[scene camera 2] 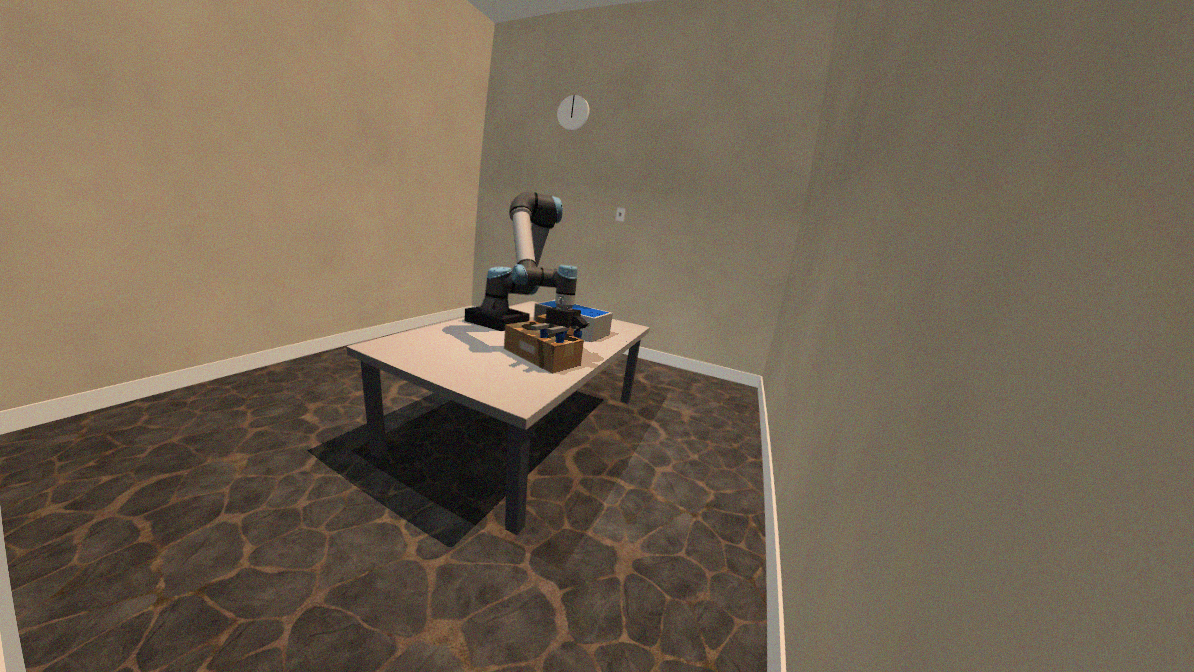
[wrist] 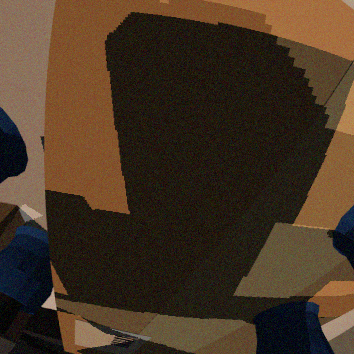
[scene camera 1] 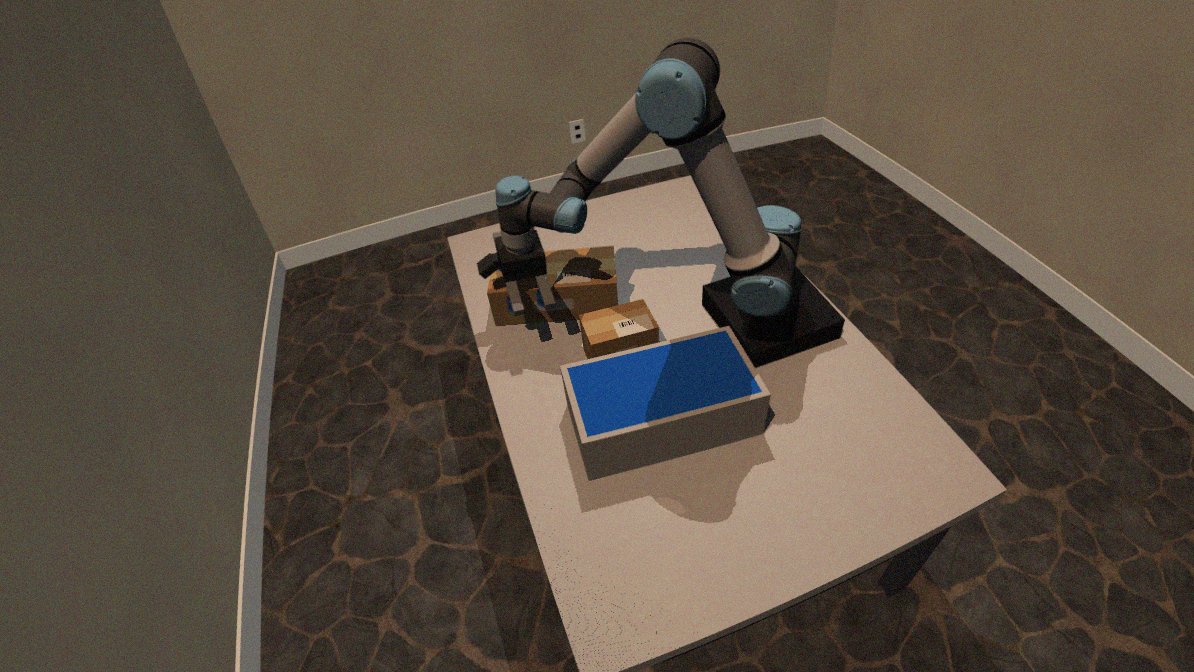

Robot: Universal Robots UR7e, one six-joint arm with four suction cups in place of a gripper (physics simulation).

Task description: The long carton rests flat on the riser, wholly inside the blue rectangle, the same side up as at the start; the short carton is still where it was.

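Where they show: hand at its tool point: (scene camera 2: 561, 339) (wrist: 160, 234) (scene camera 1: 524, 285); arm's base at its link origin: (scene camera 2: 494, 311) (wrist: 63, 352).
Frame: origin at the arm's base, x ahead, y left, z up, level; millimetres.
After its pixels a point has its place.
Note:
The long carton (scene camera 1: 595, 290) {x 390, y -94, z 27 mm} (scene camera 2: 544, 348) {x 565, y -279, z 20 mm} (wrist: 81, 123) {x 603, y -139, z 46 mm} lies flat on the table, at the back left behind the riser. My suction tool (scene camera 1: 537, 307) (scene camera 2: 561, 327) sits low on the carton's left part. In the wrist view the carton fills the frame, dark with the tool's shadow. The blue cups on the right (wrist: 291, 326) are over the carton. The cups on the left (wrist: 24, 267) hang past its edge. The short carton (scene camera 1: 617, 327) {x 370, y 65, z 45 mm}, with a white label, stands between the long carton and the riser (scene camera 1: 675, 436) {x 323, y 350, z 11 mm}. The blue rectangle (scene camera 1: 621, 394) {x 405, y 265, z 61 mm} on the riser's top is bare.
The arm's black base (scene camera 1: 795, 320) {x -32, y 100, z -4 mm} stands right of the riser at the table's back right. The table (scene camera 1: 728, 534) {x 276, y 533, z -60 mm} (scene camera 2: 461, 367) {x 370, y -502, z -60 mm} extends forward of the riser. The riser's blue top also shows in the second scene view (scene camera 2: 588, 311) {x 408, y 257, z 60 mm}.

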